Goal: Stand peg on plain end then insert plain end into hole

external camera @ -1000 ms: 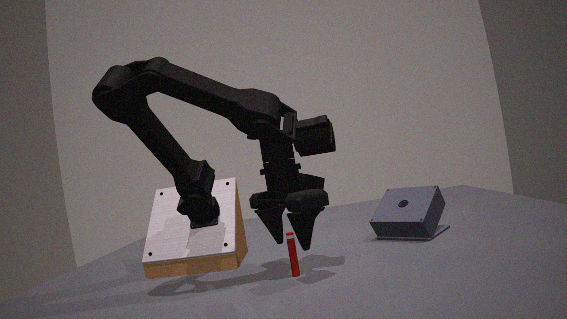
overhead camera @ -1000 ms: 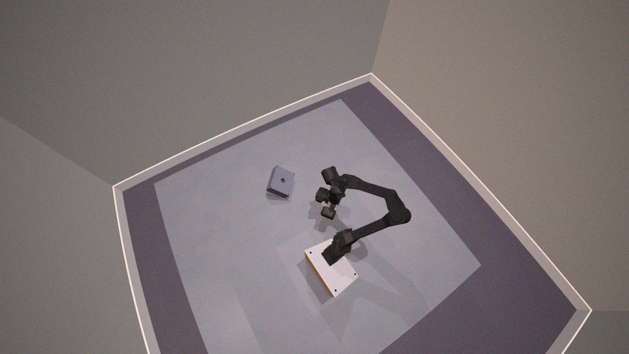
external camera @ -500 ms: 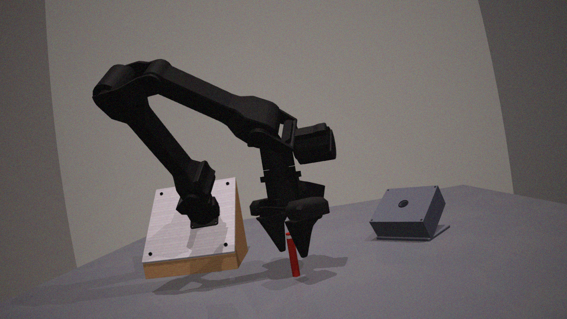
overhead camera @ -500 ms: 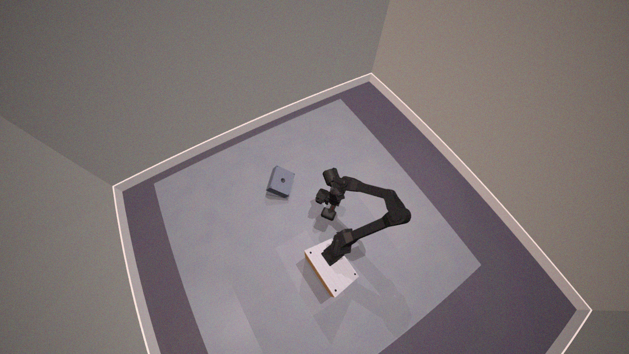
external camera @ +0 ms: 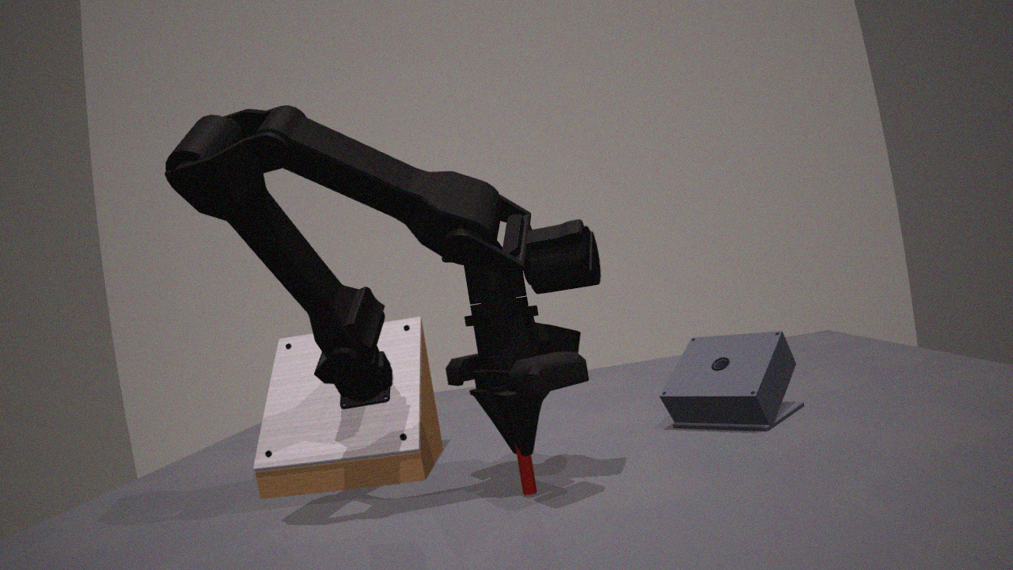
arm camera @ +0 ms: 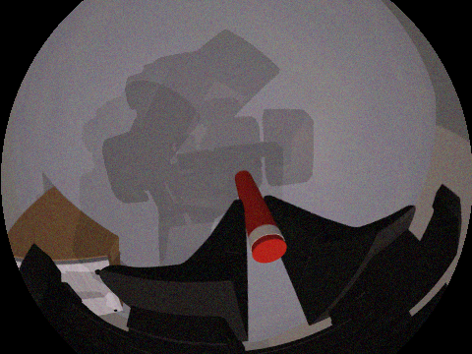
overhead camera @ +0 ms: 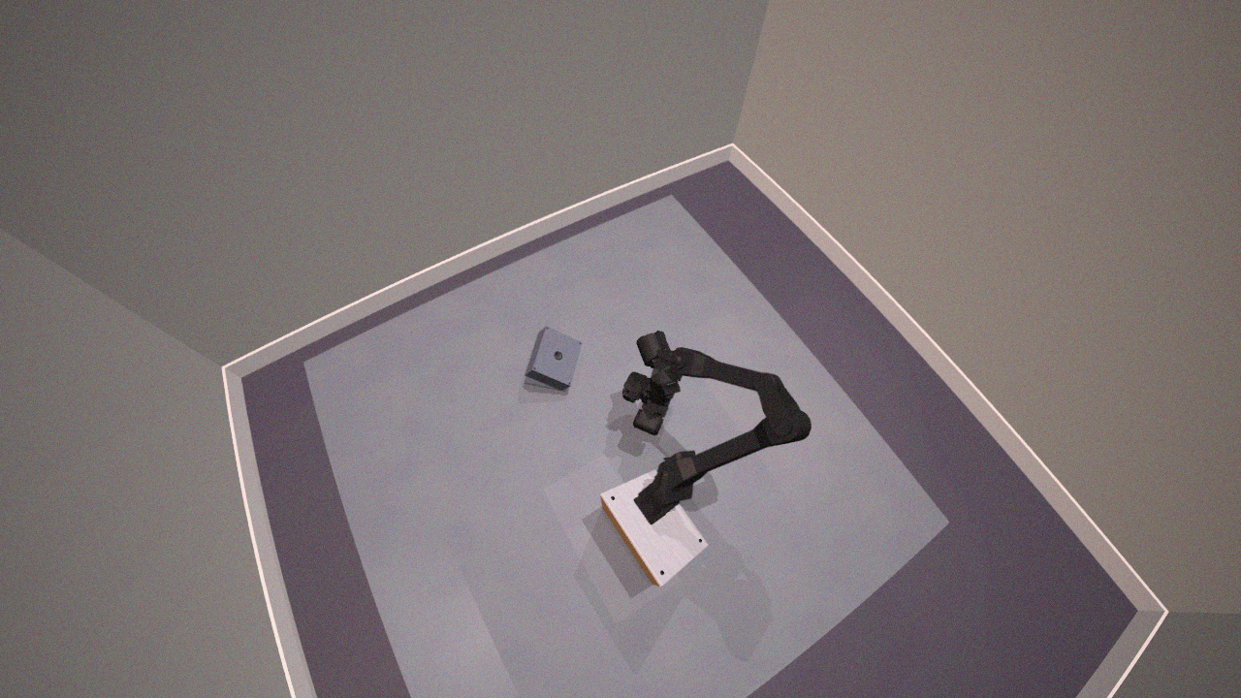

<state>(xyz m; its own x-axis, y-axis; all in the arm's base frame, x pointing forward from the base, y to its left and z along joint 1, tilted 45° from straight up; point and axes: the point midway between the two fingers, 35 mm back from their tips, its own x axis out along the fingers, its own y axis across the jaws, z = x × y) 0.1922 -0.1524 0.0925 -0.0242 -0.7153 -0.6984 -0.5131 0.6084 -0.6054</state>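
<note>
Now: gripper tip 26 cm short of the grey sloped panel, 14 cm to the right of it and 1 cm below it. Round my gripper tip: red peg 2 cm above.
</note>
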